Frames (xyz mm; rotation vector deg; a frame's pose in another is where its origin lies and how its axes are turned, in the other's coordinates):
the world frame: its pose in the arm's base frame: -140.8 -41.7 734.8 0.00 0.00 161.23
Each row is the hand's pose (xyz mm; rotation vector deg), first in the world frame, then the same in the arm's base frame.
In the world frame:
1: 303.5 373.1 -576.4 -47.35 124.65 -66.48
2: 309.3 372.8 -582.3 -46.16 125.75 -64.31
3: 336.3 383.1 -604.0 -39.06 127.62 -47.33
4: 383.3 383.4 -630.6 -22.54 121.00 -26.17
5: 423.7 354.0 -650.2 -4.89 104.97 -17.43
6: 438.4 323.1 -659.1 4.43 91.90 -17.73
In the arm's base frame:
1: -548.2 -297.3 158.4 -118.80 -23.99 27.21
2: -553.6 -295.2 152.5 -120.50 -22.92 28.14
3: -582.5 -296.2 130.8 -129.99 -17.42 40.22
4: -627.1 -281.4 104.2 -135.34 -2.76 65.13
5: -655.9 -240.5 84.6 -123.96 14.60 89.81
6: -659.8 -206.6 75.7 -109.38 23.54 101.87

